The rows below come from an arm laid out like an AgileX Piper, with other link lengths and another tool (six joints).
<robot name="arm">
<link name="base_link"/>
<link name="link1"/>
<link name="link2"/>
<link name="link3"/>
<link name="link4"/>
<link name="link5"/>
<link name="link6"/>
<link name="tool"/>
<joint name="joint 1" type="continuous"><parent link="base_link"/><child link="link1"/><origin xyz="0.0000 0.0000 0.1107"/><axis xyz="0 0 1"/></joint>
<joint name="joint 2" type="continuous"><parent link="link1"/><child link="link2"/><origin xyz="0.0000 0.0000 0.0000" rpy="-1.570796 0.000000 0.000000"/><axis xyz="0 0 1"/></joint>
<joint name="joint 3" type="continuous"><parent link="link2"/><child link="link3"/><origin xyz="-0.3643 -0.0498 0.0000"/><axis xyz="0 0 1"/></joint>
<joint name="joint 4" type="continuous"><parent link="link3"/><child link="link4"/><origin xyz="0.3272 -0.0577 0.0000" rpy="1.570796 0.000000 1.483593"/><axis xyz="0 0 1"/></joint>
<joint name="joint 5" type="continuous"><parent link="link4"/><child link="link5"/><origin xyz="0.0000 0.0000 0.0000" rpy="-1.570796 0.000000 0.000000"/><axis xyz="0 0 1"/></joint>
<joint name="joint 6" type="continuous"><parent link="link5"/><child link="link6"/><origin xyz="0.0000 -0.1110 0.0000" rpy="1.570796 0.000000 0.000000"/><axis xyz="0 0 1"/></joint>
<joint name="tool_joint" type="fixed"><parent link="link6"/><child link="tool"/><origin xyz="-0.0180 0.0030 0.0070" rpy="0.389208 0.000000 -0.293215"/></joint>
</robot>
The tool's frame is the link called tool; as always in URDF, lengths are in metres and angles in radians. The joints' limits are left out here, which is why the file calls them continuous.
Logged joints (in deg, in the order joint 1, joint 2, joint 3, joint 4, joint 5, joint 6), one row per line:
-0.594 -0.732 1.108 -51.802 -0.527 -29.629
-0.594 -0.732 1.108 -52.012 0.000 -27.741
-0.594 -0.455 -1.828 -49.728 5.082 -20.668
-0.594 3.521 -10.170 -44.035 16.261 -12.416
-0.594 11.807 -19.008 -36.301 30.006 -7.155
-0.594 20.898 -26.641 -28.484 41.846 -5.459
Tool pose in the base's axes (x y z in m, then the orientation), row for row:
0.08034 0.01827 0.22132 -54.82 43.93 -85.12
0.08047 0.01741 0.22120 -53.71 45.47 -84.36
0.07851 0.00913 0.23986 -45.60 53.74 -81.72
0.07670 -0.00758 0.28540 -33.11 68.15 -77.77
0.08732 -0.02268 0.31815 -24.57 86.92 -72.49
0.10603 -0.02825 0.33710 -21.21 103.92 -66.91
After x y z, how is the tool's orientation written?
As a rotation vector, in degrees.
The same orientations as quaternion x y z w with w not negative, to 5 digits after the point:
-0.40779 0.32678 -0.63318 0.57096
-0.40014 0.33875 -0.62848 0.57459
-0.34167 0.40266 -0.61231 0.58839
-0.24761 0.50964 -0.58158 0.58371
-0.17973 0.63582 -0.53026 0.53127
-0.15030 0.73639 -0.47414 0.45862

